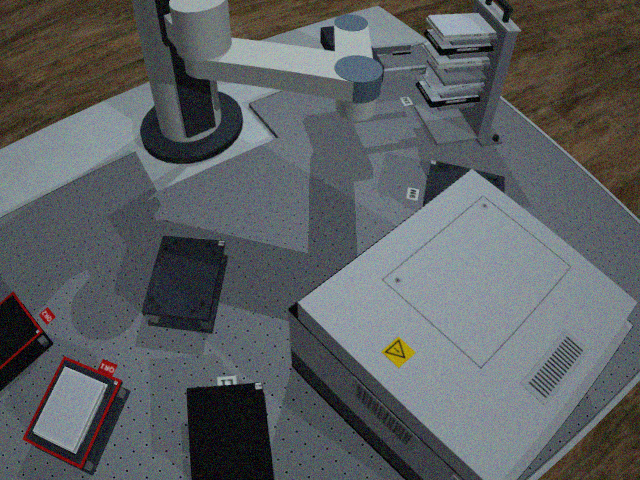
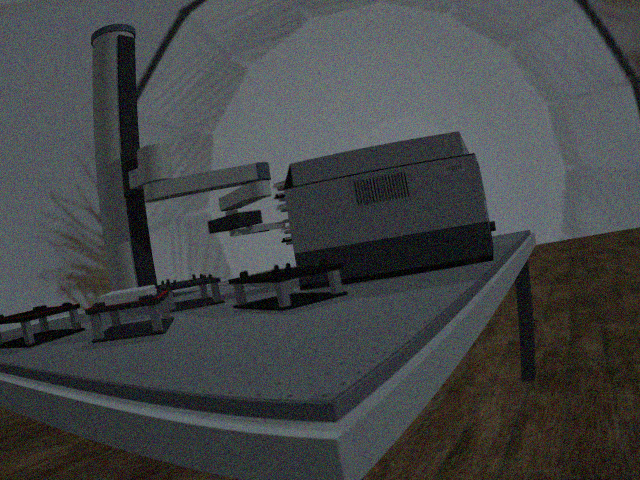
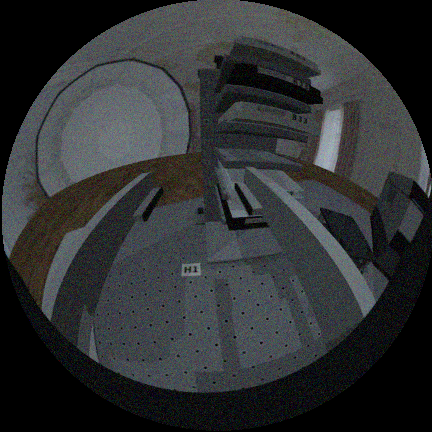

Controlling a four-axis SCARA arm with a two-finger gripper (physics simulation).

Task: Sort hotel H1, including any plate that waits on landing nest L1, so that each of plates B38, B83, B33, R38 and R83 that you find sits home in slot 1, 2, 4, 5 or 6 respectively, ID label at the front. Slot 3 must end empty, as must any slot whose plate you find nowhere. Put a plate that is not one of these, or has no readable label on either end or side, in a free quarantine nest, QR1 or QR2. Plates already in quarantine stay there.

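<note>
Hotel H1 stands at the back right, with several plates stacked in it. The top plate is pale, with a black plate below it. A pale plate lower down reads B33; other labels are hard to read. A black-edged plate is lowest. My gripper is shut and empty, its tips close to the stack at lower-middle height; contact is unclear. Landing nest L1 holds no visible plate. QR1 holds a white plate; QR2 shows no plate.
A large pale instrument stands at the right. A dark nest stands left of it, and another dark nest is partly behind it. The arm's column rises at the back left.
</note>
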